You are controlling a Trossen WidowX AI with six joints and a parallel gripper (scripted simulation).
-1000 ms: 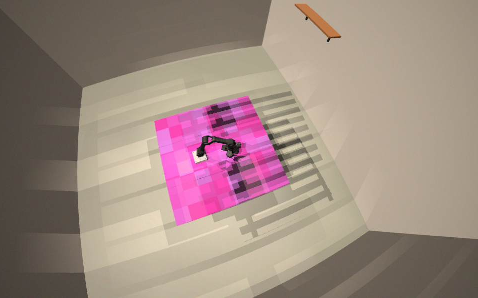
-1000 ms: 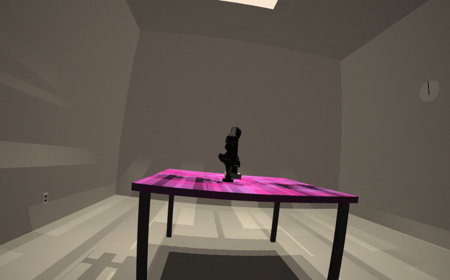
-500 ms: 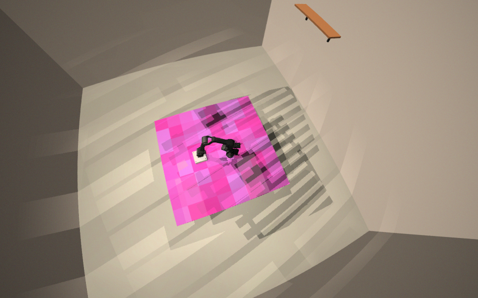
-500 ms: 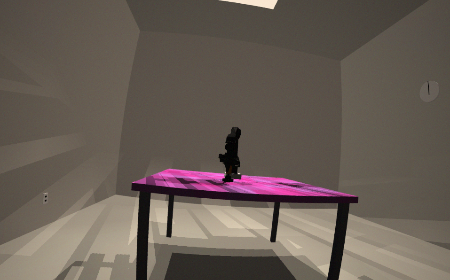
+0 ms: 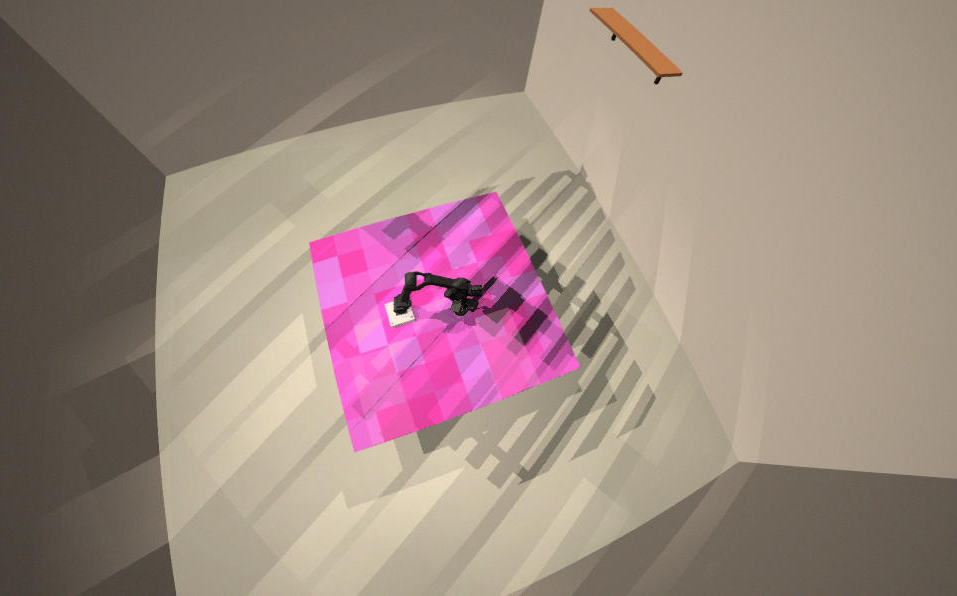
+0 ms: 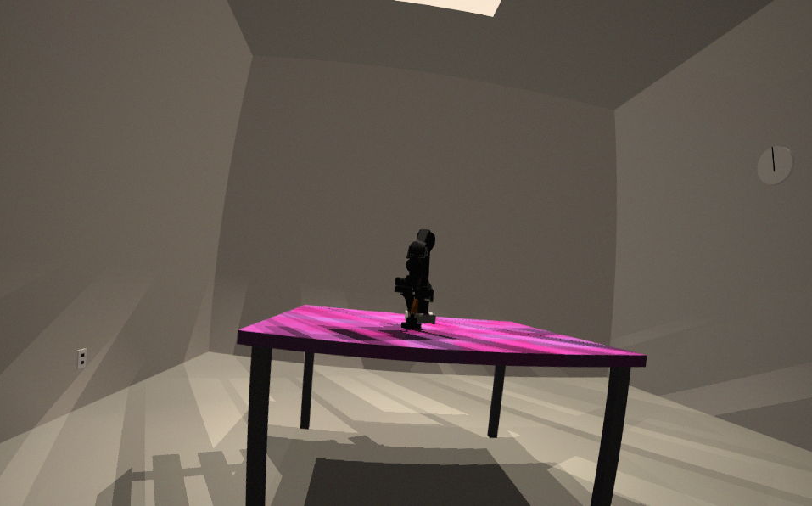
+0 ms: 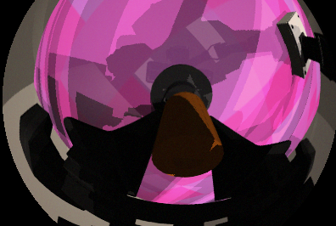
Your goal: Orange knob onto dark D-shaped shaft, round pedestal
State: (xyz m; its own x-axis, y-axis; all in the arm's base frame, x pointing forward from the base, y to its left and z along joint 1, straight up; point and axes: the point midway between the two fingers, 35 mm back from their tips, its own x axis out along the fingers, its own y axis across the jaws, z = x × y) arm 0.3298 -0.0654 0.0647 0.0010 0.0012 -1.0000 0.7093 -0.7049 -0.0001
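My gripper tip is 2 cm below the orange knob. Also, from my gripper tip: dark round pedestal 4 cm below.
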